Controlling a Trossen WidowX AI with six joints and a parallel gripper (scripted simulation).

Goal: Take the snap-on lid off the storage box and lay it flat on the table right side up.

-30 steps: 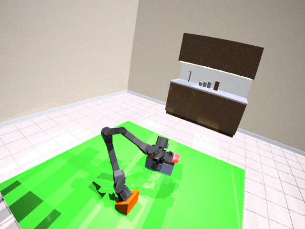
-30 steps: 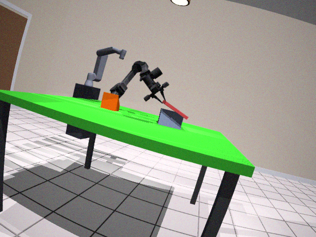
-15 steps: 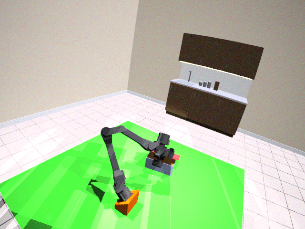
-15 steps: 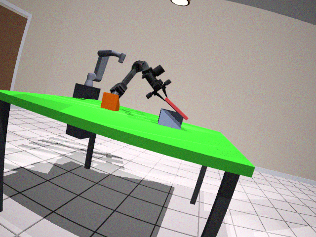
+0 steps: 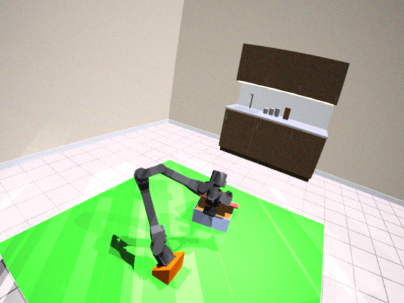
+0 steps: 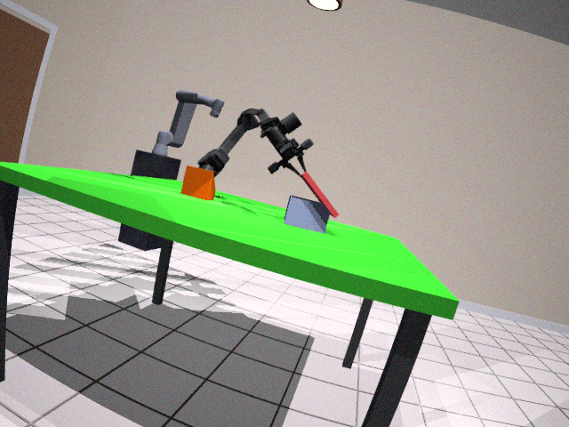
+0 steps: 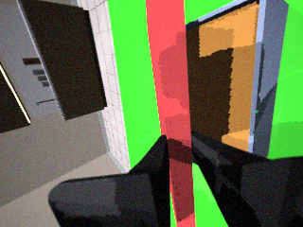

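Right now my gripper tip is 6 cm short of the lid, 1 cm to the right of it and 5 cm above it. From my gripper tip the other things lie so: storage box: 4 cm ahead, 1 cm to the left, 13 cm below.
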